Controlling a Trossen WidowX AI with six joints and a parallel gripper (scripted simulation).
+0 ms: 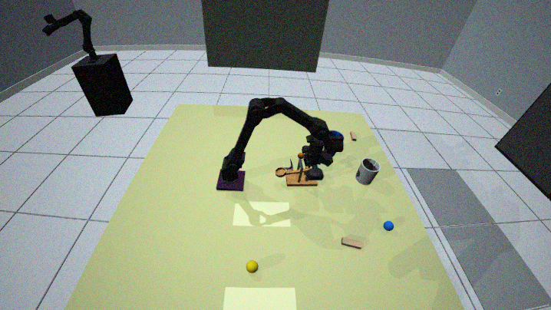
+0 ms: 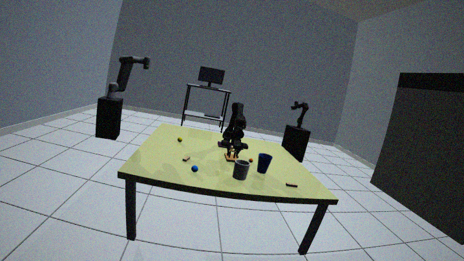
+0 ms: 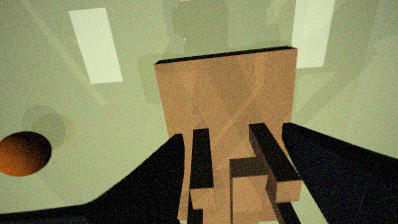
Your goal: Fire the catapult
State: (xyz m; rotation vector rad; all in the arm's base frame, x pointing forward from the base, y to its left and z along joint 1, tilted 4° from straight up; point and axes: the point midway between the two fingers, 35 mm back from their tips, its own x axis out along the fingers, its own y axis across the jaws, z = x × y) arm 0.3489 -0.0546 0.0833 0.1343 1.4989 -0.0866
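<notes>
Now: the orange ball 1 cm ahead of my gripper tip, 15 cm to the left of it and 2 cm below it. From my gripper tip the other things lie so: wooden catapult (6 cm behind, 3 cm to the left, 2 cm above); then white mug (29 cm ahead, 4 cm to the right, 1 cm below); then blue cup (18 cm ahead, 16 cm to the left).
</notes>
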